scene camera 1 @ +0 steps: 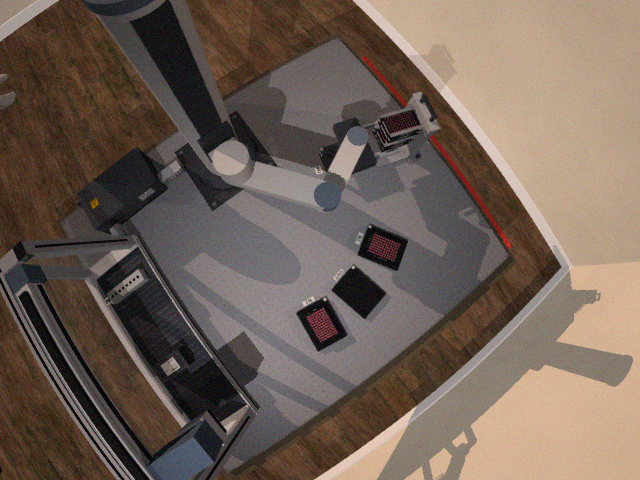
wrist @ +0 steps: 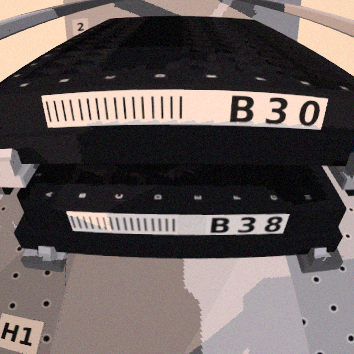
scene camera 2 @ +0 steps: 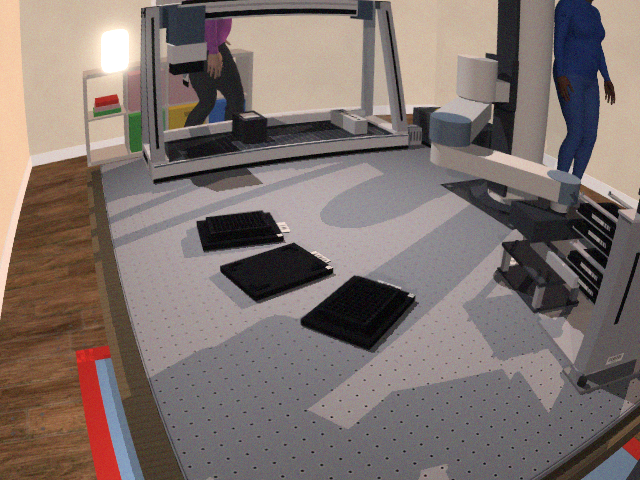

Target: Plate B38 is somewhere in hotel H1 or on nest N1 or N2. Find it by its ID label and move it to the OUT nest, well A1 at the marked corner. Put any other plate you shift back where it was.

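Places are measured from the arm's base along level axes (x back, y left, z down), in centimetres.
Pixels of known places: gripper, fingertip midpoint: [scene camera 2: 601, 278].
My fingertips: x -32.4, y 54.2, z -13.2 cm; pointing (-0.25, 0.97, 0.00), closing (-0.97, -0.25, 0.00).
Observation:
Ahead of a thing's pixels: the offset from my fingertips to its top centre. "spot": to the spot under its first point.
Plate B38 @(dx -0.1, dy +0.4, dz +0.4 cm) [wrist: 175, 246], black with a white barcode label, sits level on the lowest shelf visible in the wrist view. Plate B30 @(dx -0.2, dy +0.4, dz -2.5 cm) [wrist: 200, 145] is directly above it, with a narrow gap between them. Both are in hotel H1 [scene camera 1: 426, 111] [scene camera 2: 622, 268]. My gripper [scene camera 2: 572, 229] is at the hotel's open front, open with no plate held; the arm and hotel hide its fingertips. The OUT nest @(dx -38.7, dy -43.0, dz +10.2 cm) [scene camera 1: 359, 291] [scene camera 2: 276, 271] is bare, with a white mark at one corner. It lies between the plate on N1 @(dx -31.2, dy -25.8, dz +9.3 cm) [scene camera 1: 383, 246] [scene camera 2: 364, 304] and the plate on N2 @(dx -40.1, dy -60.8, dz +9.3 cm) [scene camera 1: 321, 325] [scene camera 2: 240, 222].
Other plates stack in the hotel, including a top plate @(dx -0.2, dy +0.4, dz -10.9 cm) [scene camera 1: 400, 121] with red wells. A low stand with dark see-through plates @(spot: dx +3.6, dy -20.2, dz +5.9 cm) [scene camera 2: 532, 253] is beside the hotel. A gantry frame @(spot: dx -14.4, dy -100.0, dz +7.0 cm) [scene camera 1: 191, 330] [scene camera 2: 289, 155] stands along the table's far side. A dark box @(spot: dx +42.2, dy -90.8, dz +0.4 cm) [scene camera 1: 124, 186] is near the arm's base.

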